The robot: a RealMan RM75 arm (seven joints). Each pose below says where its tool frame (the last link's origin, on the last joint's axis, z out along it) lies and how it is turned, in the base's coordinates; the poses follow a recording.
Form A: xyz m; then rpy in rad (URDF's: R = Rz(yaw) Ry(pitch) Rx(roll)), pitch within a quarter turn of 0, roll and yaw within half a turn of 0.
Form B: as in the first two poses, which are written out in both.
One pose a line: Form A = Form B
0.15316, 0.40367, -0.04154, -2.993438, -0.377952, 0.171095 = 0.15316, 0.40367, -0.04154, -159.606, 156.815, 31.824
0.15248, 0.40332, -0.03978, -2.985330, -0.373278, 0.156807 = 0.15248, 0.40332, -0.03978, -158.328, 156.896, 32.350
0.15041, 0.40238, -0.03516, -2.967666, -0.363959, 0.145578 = 0.15041, 0.40238, -0.03516, -155.568, 156.984, 34.611
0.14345, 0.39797, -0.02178, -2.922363, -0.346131, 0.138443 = 0.14345, 0.39797, -0.02178, -148.909, 156.661, 41.227
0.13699, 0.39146, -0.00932, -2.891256, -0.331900, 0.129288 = 0.13699, 0.39146, -0.00932, -144.292, 156.342, 45.530
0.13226, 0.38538, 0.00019, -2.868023, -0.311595, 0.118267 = 0.13226, 0.38538, 0.00019, -140.010, 156.412, 49.244
